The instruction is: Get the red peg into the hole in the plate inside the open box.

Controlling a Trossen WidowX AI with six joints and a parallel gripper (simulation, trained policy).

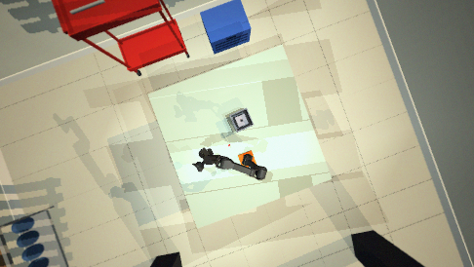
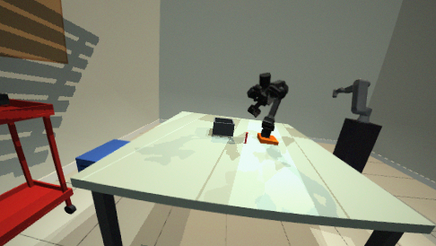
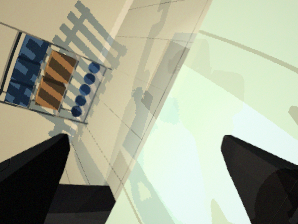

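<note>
My gripper tip is now 24 cm to the left of the red peg, 23 cm above it and 4 cm short of it. From my gripper tip the other things lie so: dark box (39 cm to the right, 25 cm below, 24 cm ahead).
</note>
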